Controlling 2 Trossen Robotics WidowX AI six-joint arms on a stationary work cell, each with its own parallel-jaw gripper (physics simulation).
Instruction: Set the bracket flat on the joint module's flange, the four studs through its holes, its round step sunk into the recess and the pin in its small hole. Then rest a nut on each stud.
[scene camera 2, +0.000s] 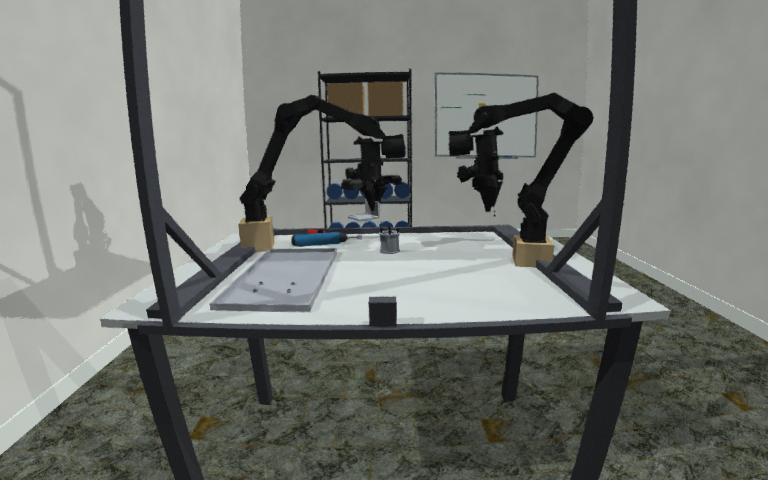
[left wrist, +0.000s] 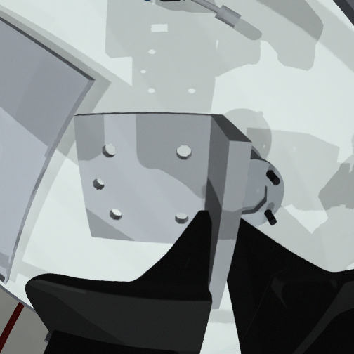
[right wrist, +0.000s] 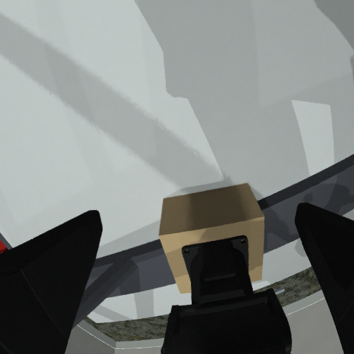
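Observation:
The grey bracket is held above the table, its plate with round holes roughly level and its upright wall between the left fingers. My left gripper is shut on that wall. The joint module stands on the table, to the right of and below the bracket; in the left wrist view the bracket and fingers hide part of its flange, and two black studs show. Several small nuts lie in the tray. My right gripper is open and empty, high above the table's right side.
A blue power screwdriver lies behind the tray, its metal tip pointing toward the module. A red object is behind it. A black block is at the table's front edge. The right arm stands on a wooden block.

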